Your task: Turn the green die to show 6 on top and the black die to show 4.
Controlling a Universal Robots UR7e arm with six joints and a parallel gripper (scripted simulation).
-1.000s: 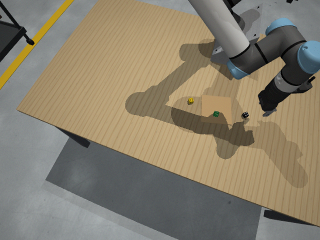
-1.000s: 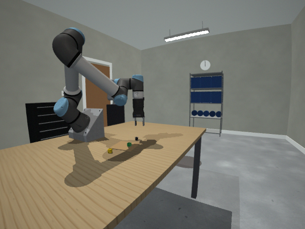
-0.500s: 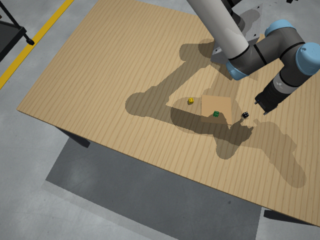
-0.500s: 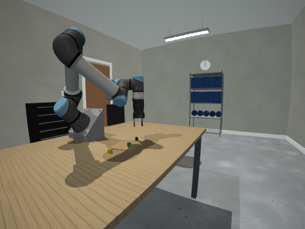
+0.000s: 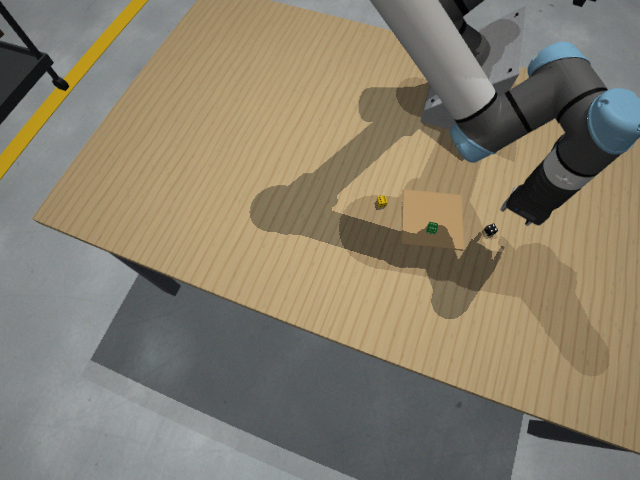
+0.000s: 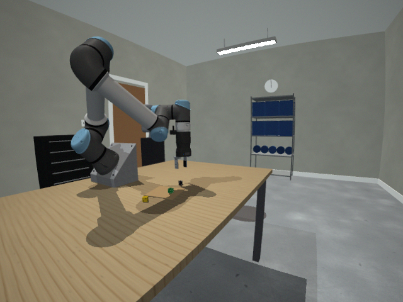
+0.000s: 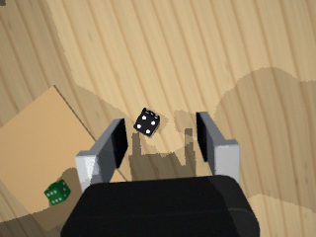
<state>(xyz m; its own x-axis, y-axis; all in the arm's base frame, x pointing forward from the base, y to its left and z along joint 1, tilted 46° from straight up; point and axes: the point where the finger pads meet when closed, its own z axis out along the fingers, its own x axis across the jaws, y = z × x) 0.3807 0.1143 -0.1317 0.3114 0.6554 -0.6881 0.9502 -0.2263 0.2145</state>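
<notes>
Right now the black die is 1 cm ahead of my hand, 2 cm to the right of it and 9 cm below it. Also, from my hand: green die 4 cm ahead, 15 cm to the right, 9 cm below; then yellow die 1 cm ahead, 28 cm to the right, 9 cm below; then tan mat 1 cm ahead, 16 cm to the right, 10 cm below.
</notes>
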